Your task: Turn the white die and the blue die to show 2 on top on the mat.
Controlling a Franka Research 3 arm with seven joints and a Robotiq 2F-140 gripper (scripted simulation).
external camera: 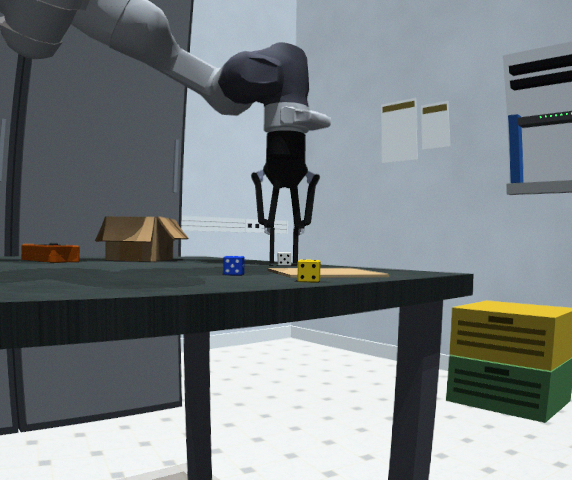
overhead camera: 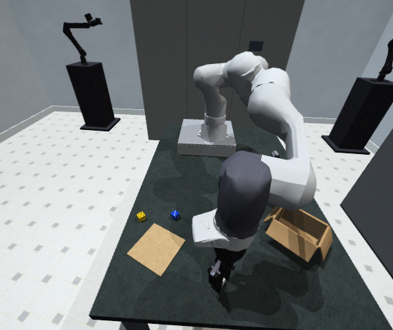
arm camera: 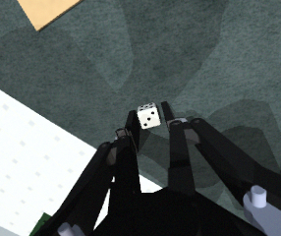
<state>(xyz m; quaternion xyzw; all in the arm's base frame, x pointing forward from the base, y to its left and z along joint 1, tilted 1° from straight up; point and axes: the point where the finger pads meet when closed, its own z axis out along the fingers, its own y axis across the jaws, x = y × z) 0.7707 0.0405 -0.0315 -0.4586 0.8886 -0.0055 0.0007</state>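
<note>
Now: the white die 2 cm below my hand. The rest, counted from my hand: tan mat: 21 cm to the right, 9 cm behind, 3 cm below; then blue die: 22 cm behind, 17 cm to the right, 2 cm below; then cardboard box: 26 cm to the left, 18 cm behind, 1 cm above.
</note>
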